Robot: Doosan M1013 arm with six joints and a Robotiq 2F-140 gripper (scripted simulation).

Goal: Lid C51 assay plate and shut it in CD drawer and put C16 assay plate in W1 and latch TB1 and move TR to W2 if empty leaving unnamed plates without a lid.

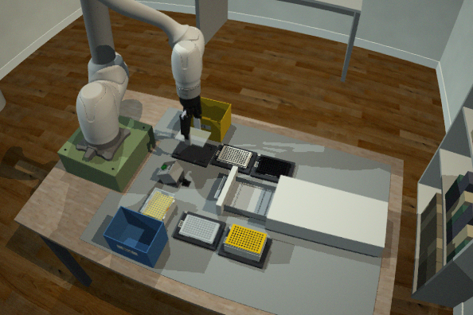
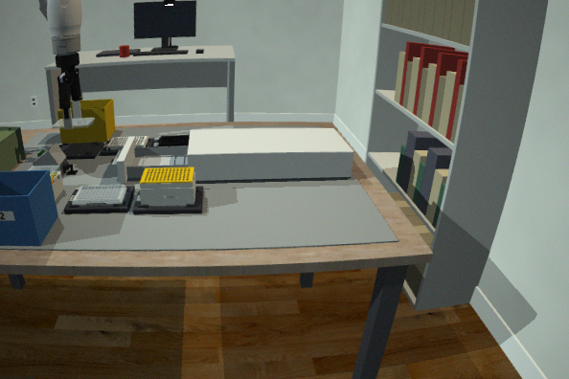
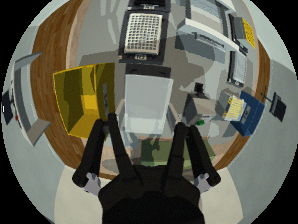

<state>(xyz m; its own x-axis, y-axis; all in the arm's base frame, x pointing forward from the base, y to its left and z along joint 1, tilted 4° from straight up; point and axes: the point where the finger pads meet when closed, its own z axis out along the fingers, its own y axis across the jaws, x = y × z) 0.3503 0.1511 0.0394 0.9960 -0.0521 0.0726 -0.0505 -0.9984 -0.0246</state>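
The black plate is 35 cm ahead of my hand, 10 cm below it and 1 cm to the left of it. Round my hand: lid park (12 cm below); yellow bin W1 (16 cm to the left, 9 cm below); grey plate lid (2 cm below).
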